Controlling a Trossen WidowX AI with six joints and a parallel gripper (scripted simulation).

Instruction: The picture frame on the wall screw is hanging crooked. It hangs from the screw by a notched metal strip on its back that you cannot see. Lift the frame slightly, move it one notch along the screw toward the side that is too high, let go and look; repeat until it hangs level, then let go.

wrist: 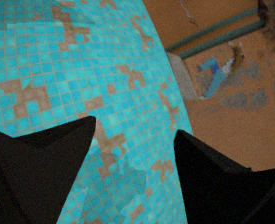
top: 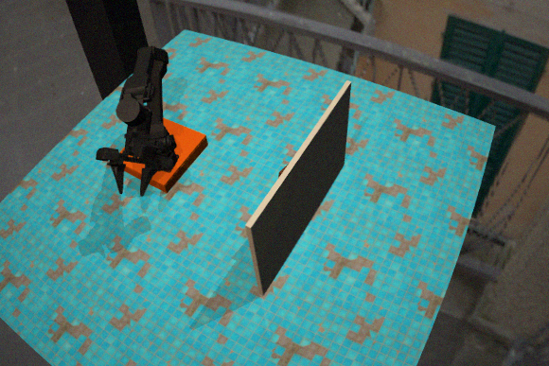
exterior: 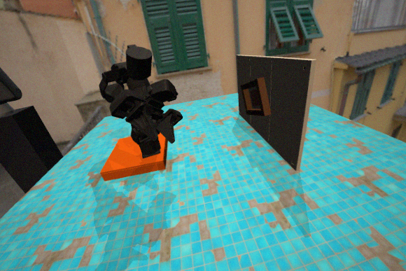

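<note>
My gripper tip is now 37 cm short of the brown picture frame, 17 cm to the right of it and 3 cm above it. Round my gripper tip: wall panel 38 cm ahead, 16 cm to the left, 3 cm below.
</note>
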